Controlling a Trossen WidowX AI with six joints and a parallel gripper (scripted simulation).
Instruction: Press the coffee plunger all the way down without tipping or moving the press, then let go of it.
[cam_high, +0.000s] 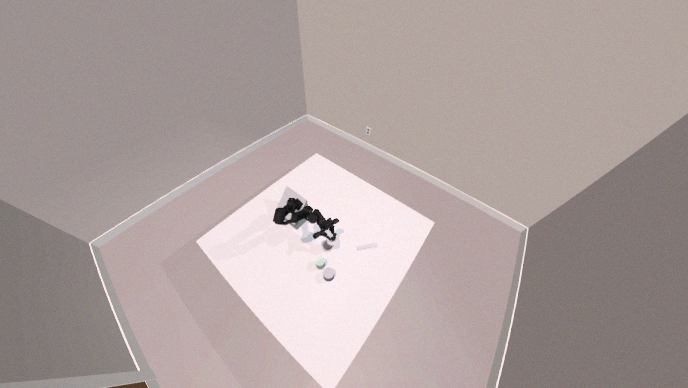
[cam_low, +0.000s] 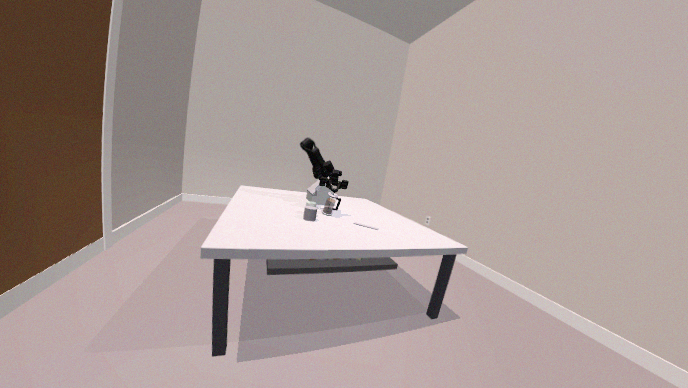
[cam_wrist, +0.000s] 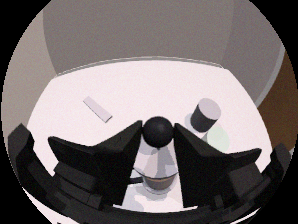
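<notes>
The coffee press lies 30 mm behind my gripper tip, 10 mm to the left of it and 80 mm below it. The rest, counted from my gripper tip: green-topped cup: 10 mm ahead, 140 mm to the right, 130 mm below.
</notes>
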